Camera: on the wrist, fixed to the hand. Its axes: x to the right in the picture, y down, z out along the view.
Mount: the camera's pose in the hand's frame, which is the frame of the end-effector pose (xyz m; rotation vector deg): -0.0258 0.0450 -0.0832 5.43 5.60 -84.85
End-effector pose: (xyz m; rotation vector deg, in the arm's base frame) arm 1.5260 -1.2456 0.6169 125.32 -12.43 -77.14
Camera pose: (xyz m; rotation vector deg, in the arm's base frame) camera 1.5919 -1.2414 0.6893 -112.44 -78.47 84.42
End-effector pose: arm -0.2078 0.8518 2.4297 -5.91 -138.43 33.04
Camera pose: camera -0.1398 0.9183 2.4535 85.21 -97.31 -2.49
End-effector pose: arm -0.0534 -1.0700 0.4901 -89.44 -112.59 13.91
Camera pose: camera 0.0332 -1.0997 0.5252 11.22 -137.80 -19.70
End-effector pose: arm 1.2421 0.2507 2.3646 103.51 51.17 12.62
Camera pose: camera 1.2005 0.2872 2.4456 46.83 117.66 -39.25
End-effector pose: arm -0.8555 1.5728 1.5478 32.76 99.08 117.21
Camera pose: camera -0.8812 1.4832 1.5783 -38.50 84.02 51.22
